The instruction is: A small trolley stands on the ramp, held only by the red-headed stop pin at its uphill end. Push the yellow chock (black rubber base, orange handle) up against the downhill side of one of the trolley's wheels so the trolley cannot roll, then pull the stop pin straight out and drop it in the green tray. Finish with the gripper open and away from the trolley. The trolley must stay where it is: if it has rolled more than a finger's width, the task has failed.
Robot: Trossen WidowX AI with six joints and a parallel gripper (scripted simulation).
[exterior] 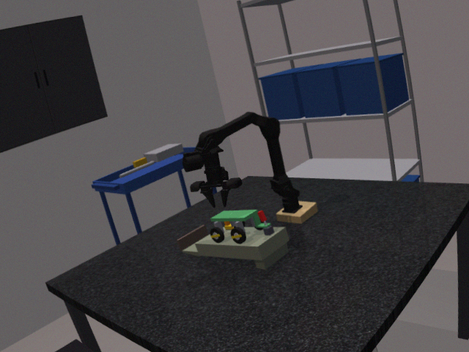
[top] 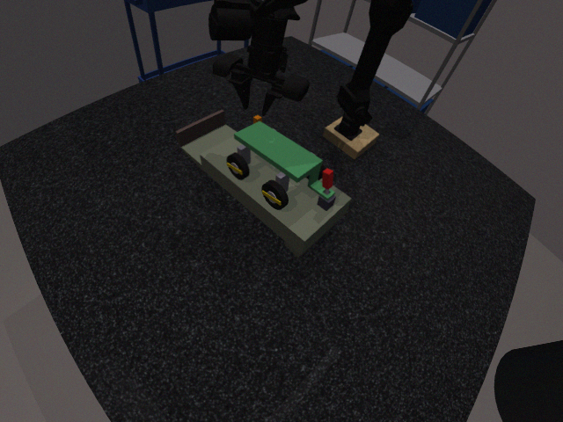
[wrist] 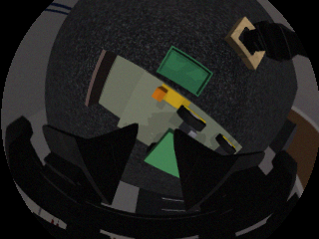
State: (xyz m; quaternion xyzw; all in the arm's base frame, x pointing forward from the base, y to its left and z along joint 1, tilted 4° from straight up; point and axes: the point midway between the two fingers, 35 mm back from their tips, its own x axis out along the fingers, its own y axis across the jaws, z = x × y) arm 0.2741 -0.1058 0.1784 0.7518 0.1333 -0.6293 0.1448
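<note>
Right now my gripper tip is 2 cm short of the red-headed stop pin, 22 cm to the right of it and 3 cm above it. From my gripper tip the other things lie so: green tray (9 cm behind, 2 cm to the left, 17 cm below); then trolley (4 cm ahead, 11 cm to the left, 5 cm below); then yellow chock (3 cm behind, 1 cm to the left, 8 cm below).
</note>
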